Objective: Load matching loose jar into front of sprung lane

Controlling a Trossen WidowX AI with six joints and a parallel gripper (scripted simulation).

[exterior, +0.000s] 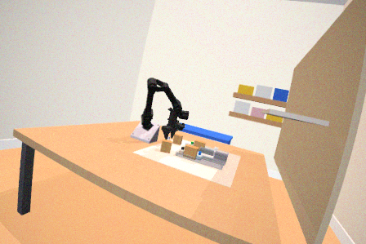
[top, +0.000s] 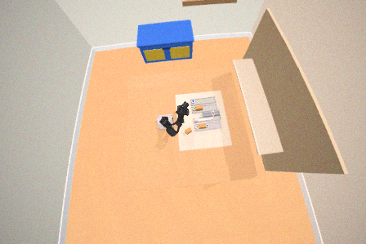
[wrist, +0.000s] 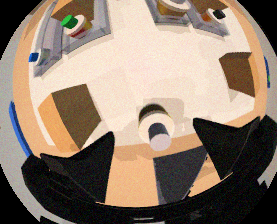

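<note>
Right now my gripper tip is 30 cm short of the grey lane rack, 2 cm to the right of it and 2 cm above it. Round my gripper tip: tall board (77 cm ahead, 36 cm above, 8 cm to the left).
</note>
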